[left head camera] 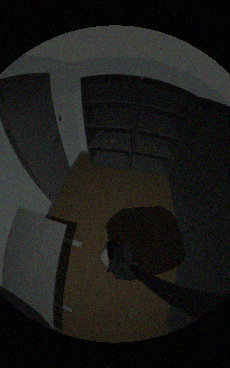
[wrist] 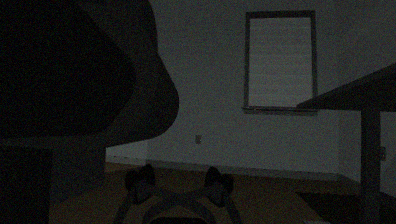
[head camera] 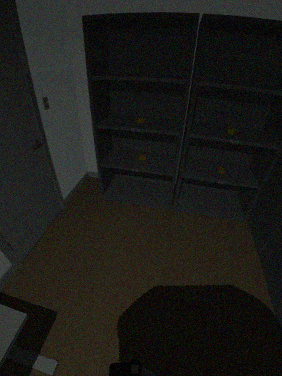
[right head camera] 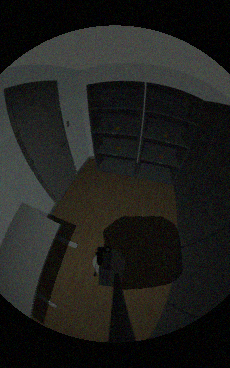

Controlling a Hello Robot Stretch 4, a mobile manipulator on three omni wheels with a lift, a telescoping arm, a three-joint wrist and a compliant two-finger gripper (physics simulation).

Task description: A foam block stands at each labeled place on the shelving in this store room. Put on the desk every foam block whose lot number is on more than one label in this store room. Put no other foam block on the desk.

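Places are measured from the robot's base along level axes (x left, y back, z up), in metres.
Where they show: gripper, fingertip midpoint: (left head camera: pixel 112 271) (wrist: pixel 180 177) (right head camera: pixel 98 277).
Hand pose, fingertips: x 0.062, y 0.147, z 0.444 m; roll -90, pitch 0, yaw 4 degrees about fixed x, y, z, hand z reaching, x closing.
Observation:
After its pixels a point has its place.
Several small yellow-orange foam blocks stand on the shelving (head camera: pixel 188 107) {x -0.434, y -1.889, z 1.168 m} (left head camera: pixel 133 140) {x -0.413, y -1.800, z 0.674 m} (right head camera: pixel 141 122). Two are in the left bay, an upper block (head camera: pixel 141 121) {x 0.012, y -1.986, z 0.983 m} (left head camera: pixel 112 121) {x -0.013, y -1.994, z 0.984 m} (right head camera: pixel 117 129) and a lower block (head camera: pixel 142 158) {x -0.013, y -2.023, z 0.530 m} (left head camera: pixel 112 141) {x -0.025, y -2.020, z 0.524 m} (right head camera: pixel 119 148) {x -0.038, y -2.021, z 0.519 m}. Two are in the right bay, an upper block (head camera: pixel 231 131) {x -0.876, y -1.788, z 0.993 m} (left head camera: pixel 160 129) {x -0.895, y -1.775, z 0.985 m} (right head camera: pixel 166 136) {x -0.892, y -1.782, z 0.988 m} and a lower block (head camera: pixel 221 171) {x -0.894, y -1.776, z 0.539 m} (left head camera: pixel 154 148) {x -0.893, y -1.783, z 0.538 m} (right head camera: pixel 161 157) {x -0.906, y -1.769, z 0.527 m}. No label is legible in the dim light. The desk (head camera: pixel 9 325) {x 0.512, y -0.253, z 0.693 m} (left head camera: pixel 30 260) {x 0.828, y 0.126, z 0.692 m} (right head camera: pixel 27 245) {x 0.783, y 0.038, z 0.693 m} (wrist: pixel 357 100) {x 0.807, y 0.779, z 0.668 m} is at the left. My gripper (wrist: pixel 180 177) {x 0.063, y 0.147, z 0.444 m} is open and empty, far from the shelving.
A large dark rounded shape (head camera: pixel 200 330) (left head camera: pixel 147 237) (right head camera: pixel 145 250) lies ahead of the arm; it is too dark to identify. A door (head camera: pixel 30 150) {x 1.000, y -1.499, z 0.862 m} (left head camera: pixel 37 130) {x 1.041, y -1.284, z 1.212 m} (right head camera: pixel 37 135) {x 1.067, y -1.155, z 1.261 m} is on the left. Dark tall surfaces line the right side. The wrist view shows a window (wrist: pixel 280 62) {x 1.076, y 2.358, z 1.384 m}.

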